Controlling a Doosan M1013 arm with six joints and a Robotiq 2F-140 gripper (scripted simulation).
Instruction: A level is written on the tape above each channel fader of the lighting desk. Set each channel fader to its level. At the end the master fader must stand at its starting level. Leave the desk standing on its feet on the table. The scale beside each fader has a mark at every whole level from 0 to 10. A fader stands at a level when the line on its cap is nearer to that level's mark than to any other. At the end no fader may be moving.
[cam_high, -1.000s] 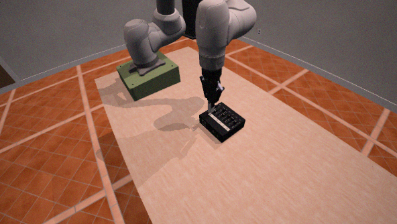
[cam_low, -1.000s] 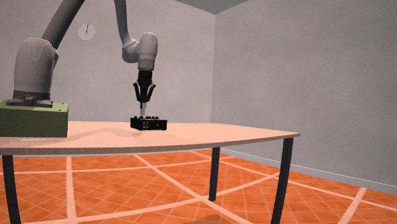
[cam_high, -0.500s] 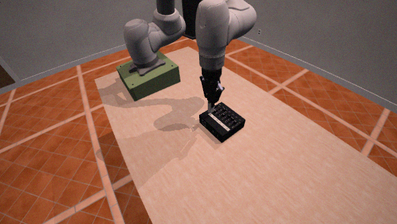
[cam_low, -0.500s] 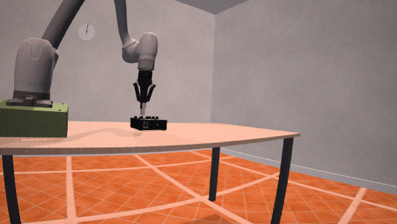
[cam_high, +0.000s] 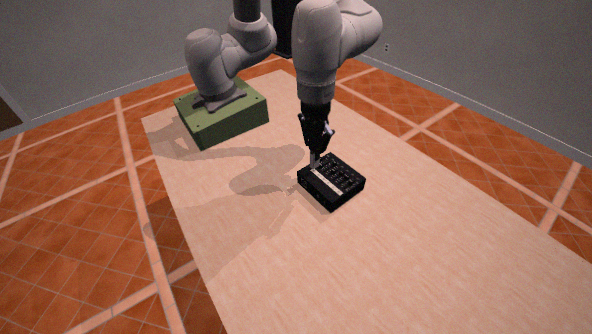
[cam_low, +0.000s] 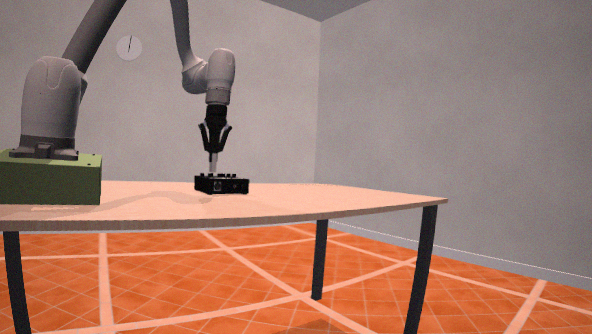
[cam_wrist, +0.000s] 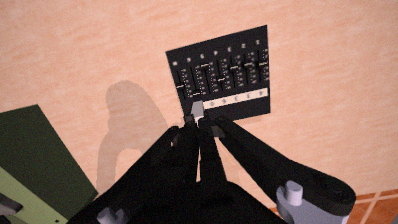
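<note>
My hand is 20 mm past the fader cap, 40 mm to the right of it and 40 mm above it.
</note>
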